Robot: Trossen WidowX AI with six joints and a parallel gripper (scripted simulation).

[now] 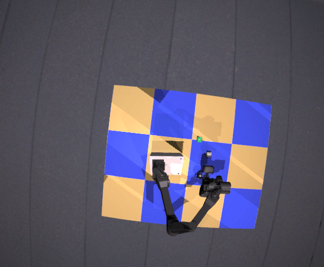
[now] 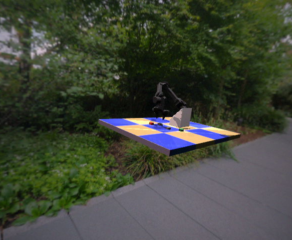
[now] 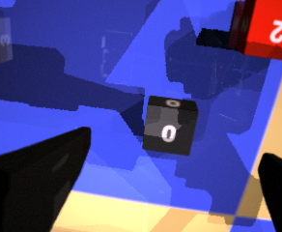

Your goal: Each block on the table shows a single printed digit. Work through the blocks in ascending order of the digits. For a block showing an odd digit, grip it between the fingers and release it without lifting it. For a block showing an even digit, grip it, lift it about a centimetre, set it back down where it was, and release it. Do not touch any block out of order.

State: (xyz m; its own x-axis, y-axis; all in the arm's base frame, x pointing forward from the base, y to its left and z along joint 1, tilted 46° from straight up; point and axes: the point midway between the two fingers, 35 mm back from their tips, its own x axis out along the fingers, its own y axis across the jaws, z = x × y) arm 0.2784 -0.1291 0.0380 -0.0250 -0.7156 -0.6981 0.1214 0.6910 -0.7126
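The black block is 10 mm behind my gripper tip and 50 mm below it. Also, from my gripper tip: grey block: 50 mm ahead, 140 mm to the left, 50 mm below; red block: 50 mm ahead, 50 mm to the right, 50 mm below; green block: 20 mm behind, 240 mm to the left, 50 mm below.
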